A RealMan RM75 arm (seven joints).
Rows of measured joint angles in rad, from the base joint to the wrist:
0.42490 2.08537 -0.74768 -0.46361 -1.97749 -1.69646 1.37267
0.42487 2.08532 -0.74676 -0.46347 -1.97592 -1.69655 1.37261
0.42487 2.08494 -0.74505 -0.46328 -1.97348 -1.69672 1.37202
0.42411 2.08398 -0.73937 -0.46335 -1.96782 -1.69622 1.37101
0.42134 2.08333 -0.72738 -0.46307 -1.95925 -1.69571 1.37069
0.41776 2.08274 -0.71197 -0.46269 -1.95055 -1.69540 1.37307
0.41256 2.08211 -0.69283 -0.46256 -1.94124 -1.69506 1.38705
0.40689 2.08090 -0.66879 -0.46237 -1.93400 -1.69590 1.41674
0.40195 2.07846 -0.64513 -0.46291 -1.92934 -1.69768 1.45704
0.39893 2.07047 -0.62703 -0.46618 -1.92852 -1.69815 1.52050
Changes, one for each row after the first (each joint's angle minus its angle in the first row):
-0.00003 -0.00005 0.00092 0.00014 0.00157 -0.00009 -0.00006
-0.00003 -0.00043 0.00263 0.00033 0.00401 -0.00026 -0.00065
-0.00079 -0.00139 0.00831 0.00026 0.00967 0.00024 -0.00166
-0.00356 -0.00204 0.02030 0.00054 0.01824 0.00075 -0.00198
-0.00714 -0.00263 0.03571 0.00092 0.02694 0.00106 0.00040
-0.01234 -0.00326 0.05485 0.00105 0.03625 0.00140 0.01438
-0.01801 -0.00447 0.07889 0.00124 0.04349 0.00056 0.04407
-0.02295 -0.00691 0.10255 0.00070 0.04815 -0.00122 0.08437
-0.02597 -0.01490 0.12065 -0.00257 0.04897 -0.00169 0.14783

